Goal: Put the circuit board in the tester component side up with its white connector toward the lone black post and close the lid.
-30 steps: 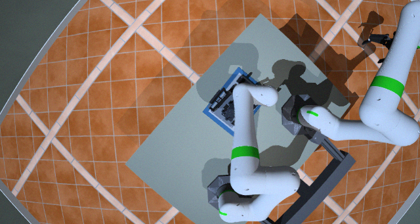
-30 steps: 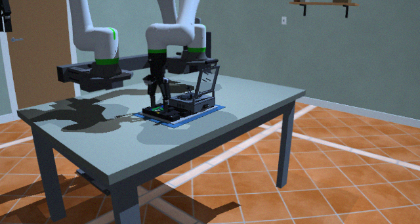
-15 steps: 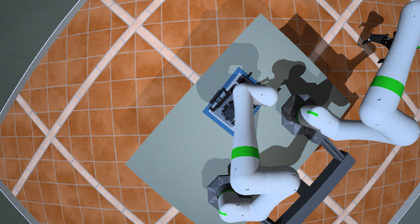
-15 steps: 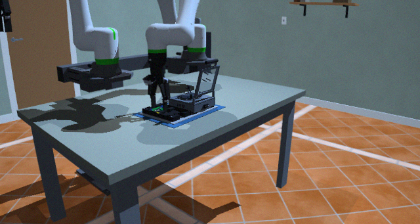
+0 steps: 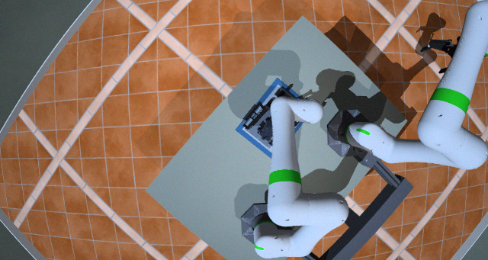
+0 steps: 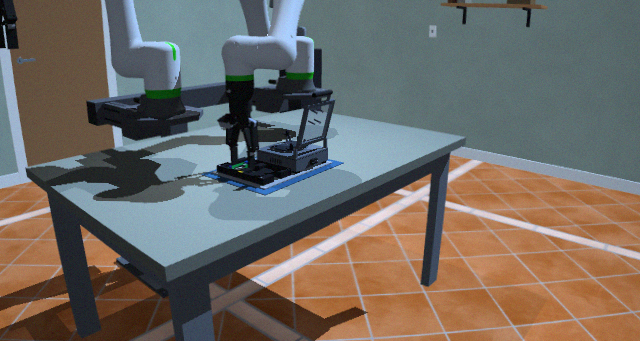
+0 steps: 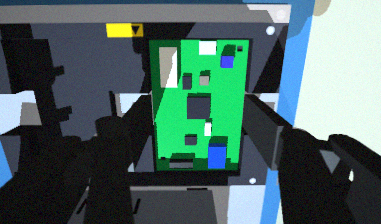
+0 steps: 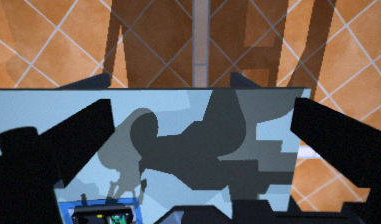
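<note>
My left hand is 2 cm above the green circuit board. From my left hand the other things lie so: clear lid: 18 cm to the left, 17 cm ahead, 14 cm above; then black tray: 5 cm ahead, 2 cm below.
</note>
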